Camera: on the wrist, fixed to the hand. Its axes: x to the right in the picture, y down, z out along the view.
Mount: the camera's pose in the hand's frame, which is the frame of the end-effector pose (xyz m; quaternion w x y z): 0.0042 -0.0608 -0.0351 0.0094 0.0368 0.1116 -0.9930
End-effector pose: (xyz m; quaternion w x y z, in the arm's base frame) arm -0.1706 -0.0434 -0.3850 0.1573 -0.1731 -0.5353 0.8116
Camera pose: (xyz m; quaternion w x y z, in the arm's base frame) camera -0.1543 0.0100 -0.3422 0.8736 0.4452 -0.1295 -0.1482
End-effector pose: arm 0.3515 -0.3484 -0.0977 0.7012 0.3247 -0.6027 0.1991
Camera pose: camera 0.4182 -0.3676 -0.1089 0.2596 0.6051 0.4024 -0.6360
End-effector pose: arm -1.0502 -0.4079 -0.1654 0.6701 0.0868 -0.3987 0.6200
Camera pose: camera -0.9809 -0.3964 -0.1631 0.6633 0.3522 0.1801 -0.6353
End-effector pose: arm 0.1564 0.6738 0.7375 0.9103 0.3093 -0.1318 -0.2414
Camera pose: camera 0.1519 0.6471 0.6726 0.2278 -0.1942 -0.3986 0.8669
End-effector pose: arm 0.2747 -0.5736 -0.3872 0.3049 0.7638 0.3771 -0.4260
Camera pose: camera 0.2401 -0.5124 -0.3838 0.4903 0.3085 -0.7804 0.2354
